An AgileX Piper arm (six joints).
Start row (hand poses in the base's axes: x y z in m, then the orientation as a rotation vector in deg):
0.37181, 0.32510, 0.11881, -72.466, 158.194, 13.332
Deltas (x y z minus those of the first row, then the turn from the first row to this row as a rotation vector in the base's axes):
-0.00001, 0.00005, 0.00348, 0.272, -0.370, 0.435
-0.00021, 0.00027, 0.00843, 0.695, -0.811, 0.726
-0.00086, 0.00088, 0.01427, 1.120, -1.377, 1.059
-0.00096, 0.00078, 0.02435, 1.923, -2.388, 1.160
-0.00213, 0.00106, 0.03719, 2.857, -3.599, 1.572
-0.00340, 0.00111, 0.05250, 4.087, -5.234, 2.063
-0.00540, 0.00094, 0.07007, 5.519, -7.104, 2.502
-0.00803, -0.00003, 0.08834, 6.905, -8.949, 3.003
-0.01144, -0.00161, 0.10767, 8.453, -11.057, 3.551
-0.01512, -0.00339, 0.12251, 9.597, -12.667, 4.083
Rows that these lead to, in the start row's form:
0.37180, 0.32515, 0.12229, -72.928, 157.511, 13.475
0.37160, 0.32537, 0.12724, -73.132, 156.780, 13.760
0.37095, 0.32598, 0.13308, -73.360, 155.919, 13.962
0.37085, 0.32588, 0.14316, -73.064, 154.647, 14.338
0.36968, 0.32616, 0.15600, -73.111, 152.969, 14.765
0.36841, 0.32621, 0.17131, -73.074, 150.758, 15.284
0.36641, 0.32604, 0.18888, -72.839, 148.291, 15.882
0.36378, 0.32507, 0.20715, -72.683, 145.834, 16.426
0.36037, 0.32349, 0.22648, -72.458, 143.062, 16.980
0.35669, 0.32171, 0.24132, -72.424, 140.901, 17.350

